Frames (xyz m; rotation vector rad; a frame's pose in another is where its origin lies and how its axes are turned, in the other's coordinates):
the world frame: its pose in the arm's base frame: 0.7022 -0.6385 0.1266 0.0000 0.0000 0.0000
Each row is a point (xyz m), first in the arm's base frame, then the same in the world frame.
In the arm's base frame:
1: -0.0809 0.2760 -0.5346
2: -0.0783 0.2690 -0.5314
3: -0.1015 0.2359 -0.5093
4: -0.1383 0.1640 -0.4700
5: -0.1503 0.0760 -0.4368
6: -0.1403 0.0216 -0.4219
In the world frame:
1: -0.7831 0.9145 -0.6612
2: -0.7805 0.9075 -0.6580
3: -0.8037 0.8744 -0.6359
4: -0.8405 0.8025 -0.5966
5: -0.8525 0.7145 -0.5634
6: -0.8425 0.6601 -0.5485

